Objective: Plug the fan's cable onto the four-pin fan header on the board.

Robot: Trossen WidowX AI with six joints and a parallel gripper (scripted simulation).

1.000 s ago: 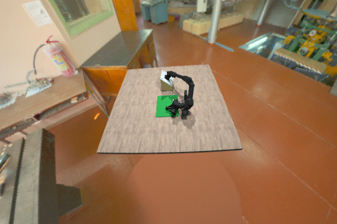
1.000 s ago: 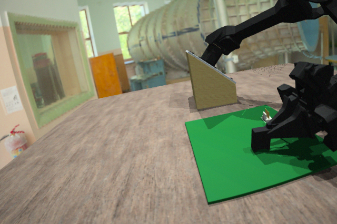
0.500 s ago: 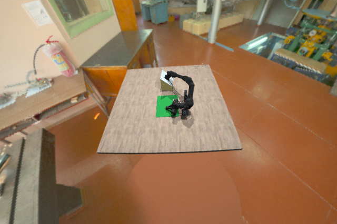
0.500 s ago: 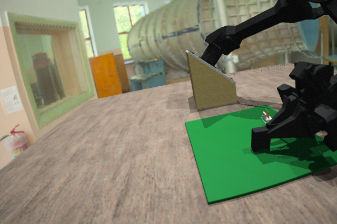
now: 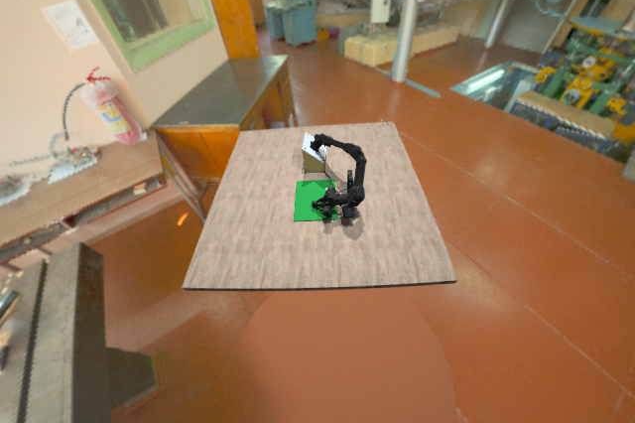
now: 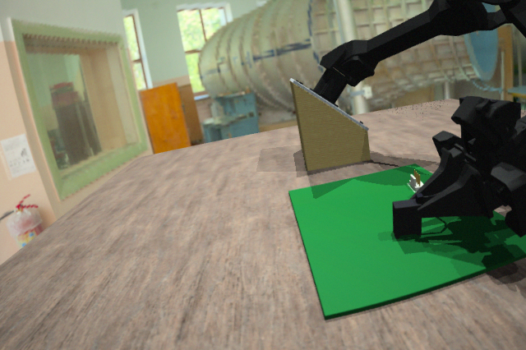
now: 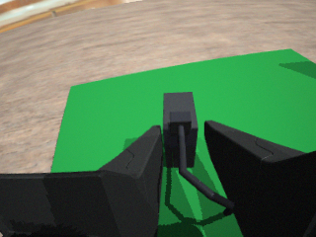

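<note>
Now: the fan plug 10 mm to the right of my gripper tip and 10 mm below it. Also, from my gripper tip: green board (60 mm behind, 10 mm to the right, 50 mm below); black fan (120 mm behind, 190 mm to the left, 20 mm above); fan header (120 mm behind, 60 mm to the left, 30 mm below).
</note>
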